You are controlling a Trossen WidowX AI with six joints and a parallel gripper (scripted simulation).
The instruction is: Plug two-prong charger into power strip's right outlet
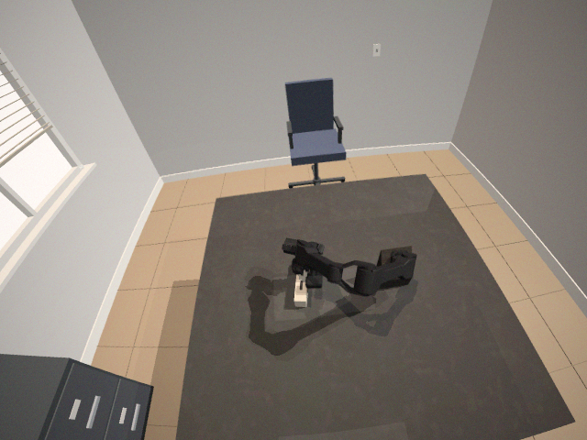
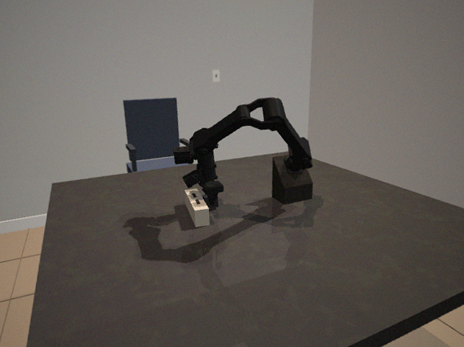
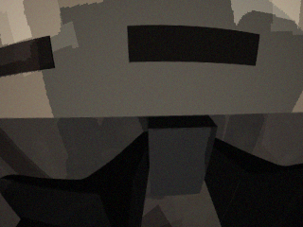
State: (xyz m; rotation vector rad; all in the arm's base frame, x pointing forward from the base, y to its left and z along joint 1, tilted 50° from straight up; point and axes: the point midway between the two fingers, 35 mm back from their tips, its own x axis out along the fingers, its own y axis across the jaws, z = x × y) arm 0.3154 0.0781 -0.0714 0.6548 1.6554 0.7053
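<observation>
Now: gripper tip 2 cm short of the two-prong charger and 1 cm below it.
</observation>
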